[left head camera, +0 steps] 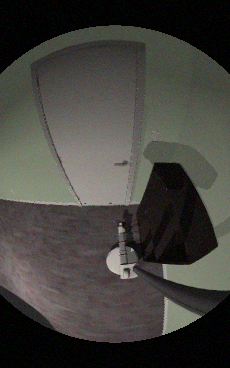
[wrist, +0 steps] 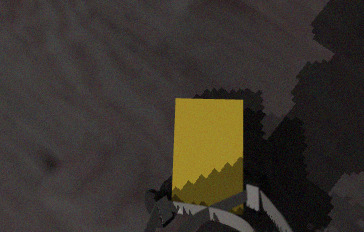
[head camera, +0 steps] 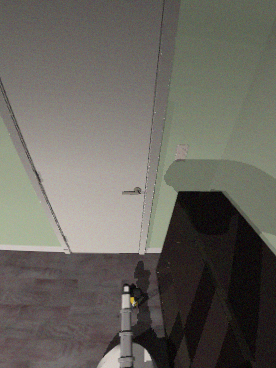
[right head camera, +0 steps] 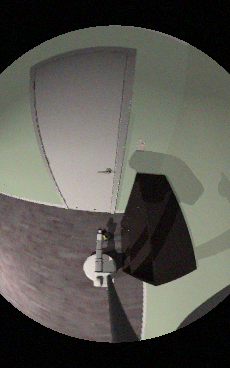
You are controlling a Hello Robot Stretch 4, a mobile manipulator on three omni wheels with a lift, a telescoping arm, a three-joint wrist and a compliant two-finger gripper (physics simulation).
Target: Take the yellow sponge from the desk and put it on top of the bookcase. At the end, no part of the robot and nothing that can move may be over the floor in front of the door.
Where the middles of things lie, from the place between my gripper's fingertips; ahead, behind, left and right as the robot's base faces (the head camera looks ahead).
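With the yellow sponge [wrist: 208,135] to measure from, I find my hand 2 cm below it, 2 cm to the right of it and 3 cm short of it.
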